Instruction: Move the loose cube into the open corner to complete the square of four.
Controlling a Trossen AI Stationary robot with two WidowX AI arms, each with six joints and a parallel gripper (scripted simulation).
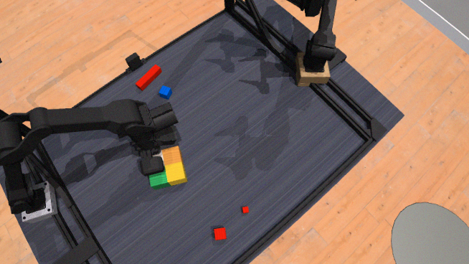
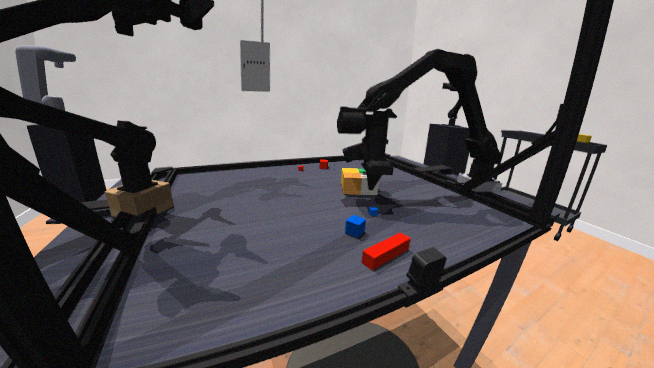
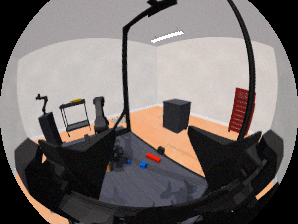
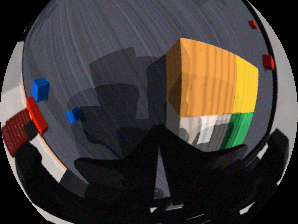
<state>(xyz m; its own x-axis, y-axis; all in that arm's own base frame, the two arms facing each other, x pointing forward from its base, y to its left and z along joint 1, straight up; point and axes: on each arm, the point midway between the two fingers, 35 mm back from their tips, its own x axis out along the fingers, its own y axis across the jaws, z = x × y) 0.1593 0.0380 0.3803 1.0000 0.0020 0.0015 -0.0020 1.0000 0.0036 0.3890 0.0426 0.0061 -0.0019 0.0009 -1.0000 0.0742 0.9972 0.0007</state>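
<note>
My right gripper is now 4 cm short of the white cube, 1 cm to the left of it and 3 cm above it. Round my right hand: green cube: 9 cm ahead, 2 cm to the right, 3 cm below; orange cube: 5 cm ahead, 4 cm to the left, 3 cm below; yellow cube: 10 cm ahead, 3 cm to the left, 3 cm below.
</note>
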